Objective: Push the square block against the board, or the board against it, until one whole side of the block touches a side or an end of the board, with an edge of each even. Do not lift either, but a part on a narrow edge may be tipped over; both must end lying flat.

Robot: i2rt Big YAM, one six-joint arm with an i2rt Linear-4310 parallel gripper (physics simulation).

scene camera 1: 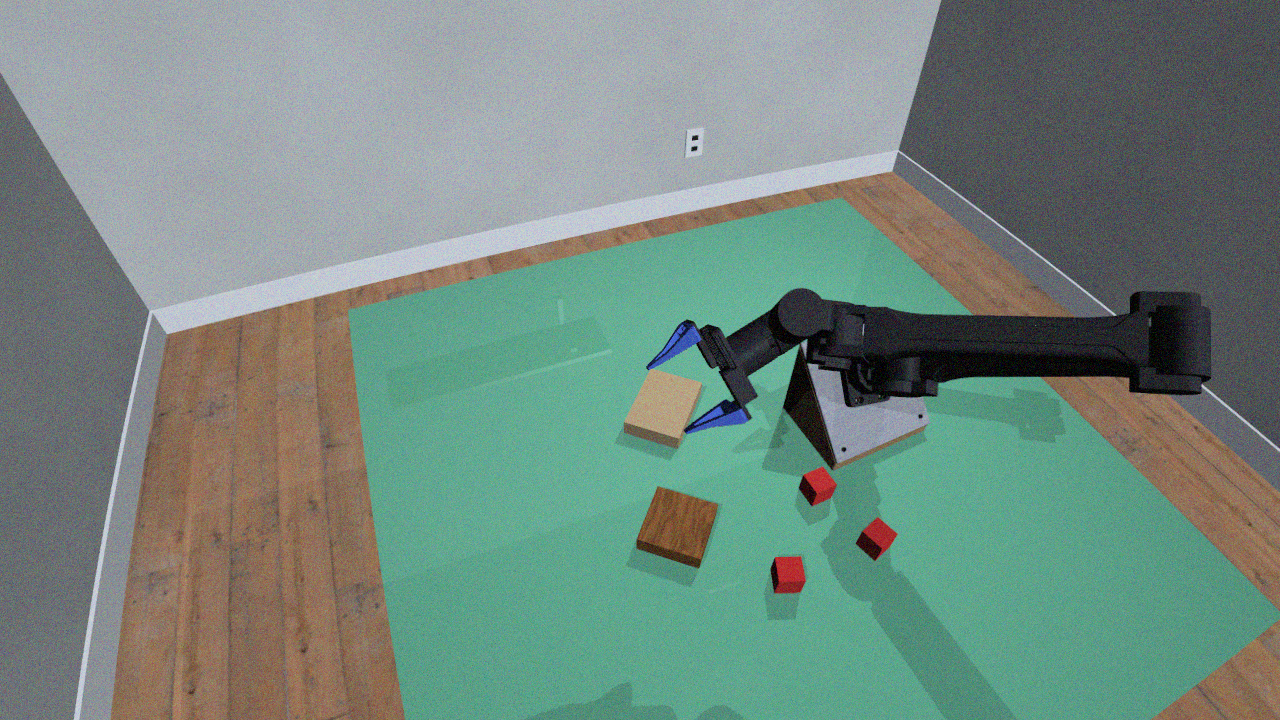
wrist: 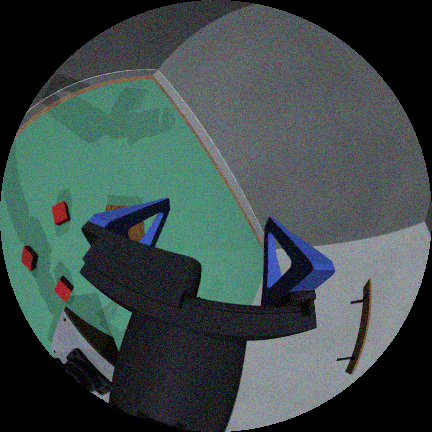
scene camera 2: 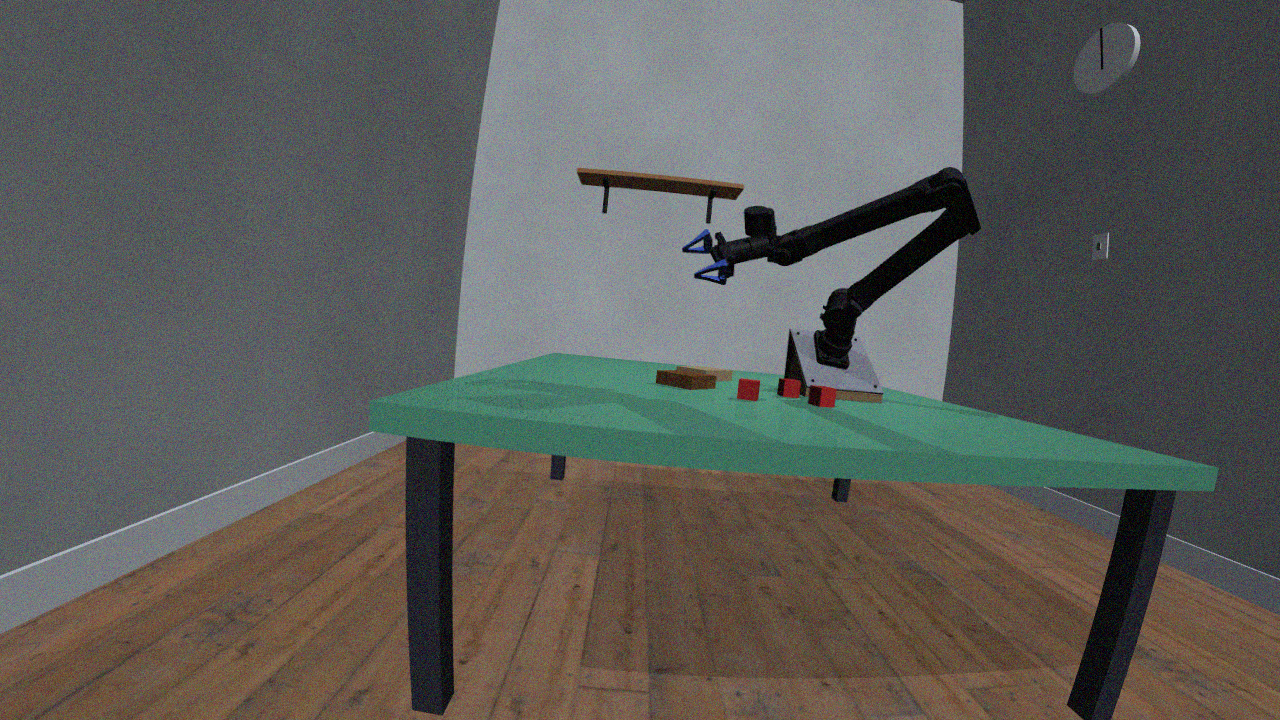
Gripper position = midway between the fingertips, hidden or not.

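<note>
On the table rest a dark brown square block [scene camera 1: 677,526] and a light tan board [scene camera 1: 665,403]. Scene camera 2 also shows the dark brown square block [scene camera 2: 689,380]. The wrist view does not show the light tan board, hidden by my gripper. My gripper [scene camera 1: 666,400] is open and holds nothing; my gripper can be seen as well at [scene camera 2: 688,262] and, by the wrist, my gripper [wrist: 217,212].
</note>
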